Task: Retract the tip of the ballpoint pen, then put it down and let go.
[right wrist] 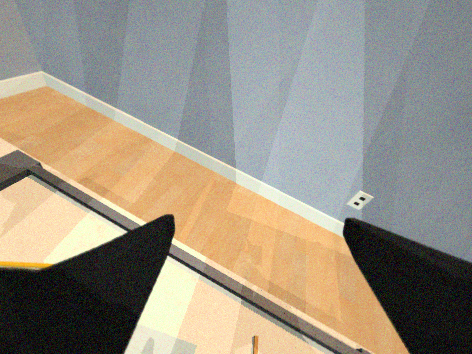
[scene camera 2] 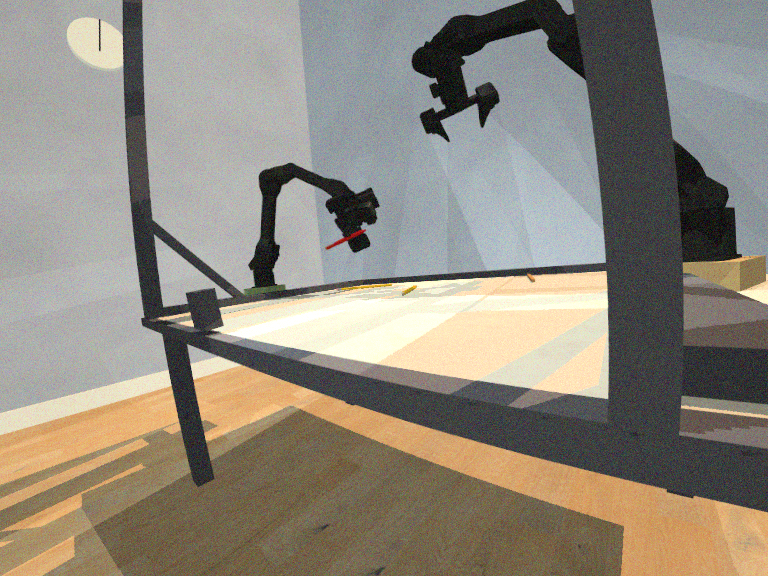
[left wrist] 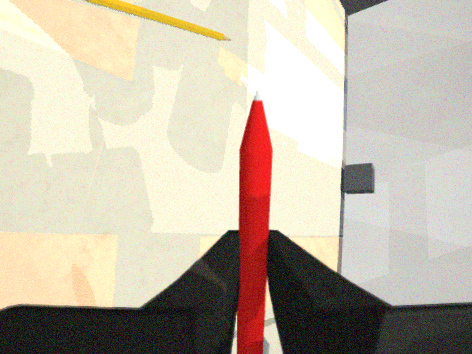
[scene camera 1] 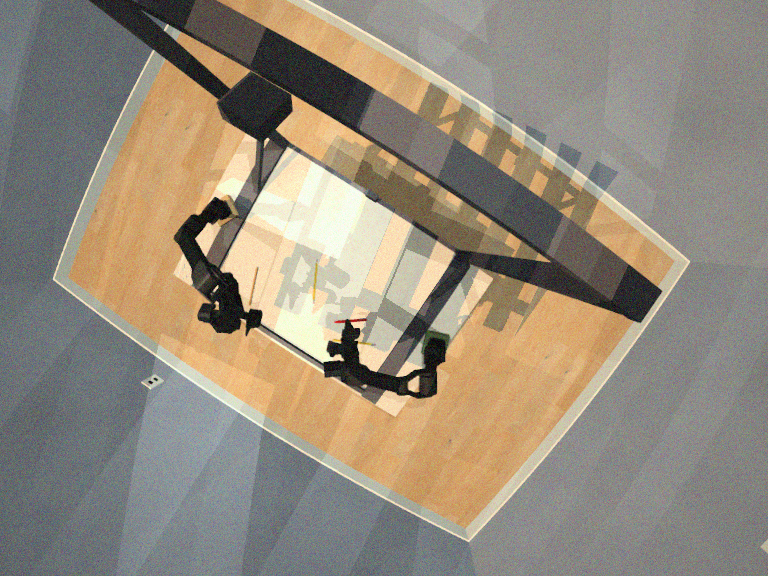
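Where they show: left gripper, fingertip midpoint: (scene camera 2: 350,238) (left wrist: 252,241) (scene camera 1: 346,319); right gripper, fingertip midpoint: (right wrist: 258,224) (scene camera 2: 465,134) (scene camera 1: 232,333); left arm's base, origin of the base link: (scene camera 2: 264,286) (scene camera 1: 435,345); right arm's base, origin of the base link: (scene camera 2: 701,260) (scene camera 1: 223,210).
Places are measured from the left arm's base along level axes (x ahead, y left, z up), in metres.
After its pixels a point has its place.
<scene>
The red ballpoint pen (scene camera 1: 340,321) {z 0.127, x 0.398, y -0.053 m} (scene camera 2: 334,244) {z 0.100, x 0.332, y -0.071 m} (left wrist: 256,175) {z 0.127, x 0.400, y -0.046 m} is held above the table top by my left gripper (scene camera 1: 349,321) {z 0.113, x 0.377, y -0.060 m} (scene camera 2: 354,236) {z 0.113, x 0.377, y -0.060 m} (left wrist: 252,241) {z 0.113, x 0.377, y -0.060 m}, which is shut on its barrel. In the left wrist view the pen points away from the gripper, and a small silver tip (left wrist: 257,96) {z 0.132, x 0.423, y -0.044 m} sticks out of its tapered end. The pen's rear end is out of that view. My right gripper (scene camera 2: 465,133) {z 0.352, x 0.711, y 0.004 m} (right wrist: 258,224) {z 0.352, x 0.711, y 0.004 m} is wide open and empty, high above the table's edge at the right in scene camera 2, well away from the pen.
A yellow pencil (scene camera 1: 315,282) {z -0.032, x 0.555, y -0.151 m} (scene camera 2: 409,289) {z -0.033, x 0.560, y -0.163 m} (left wrist: 165,20) {z -0.033, x 0.555, y -0.149 m} lies on the table. Another yellow one (scene camera 1: 367,343) {z -0.032, x 0.285, y 0.064 m} (scene camera 2: 366,286) {z -0.033, x 0.354, y 0.071 m} lies partly below the left arm in scene camera 1. A thin orange-brown stick (scene camera 1: 253,286) {z -0.032, x 0.827, y -0.075 m} (scene camera 2: 530,277) {z -0.033, x 0.827, y -0.086 m} (right wrist: 255,345) {z -0.031, x 0.832, y -0.003 m} lies near the right arm. Dark frame beams border the table.
</scene>
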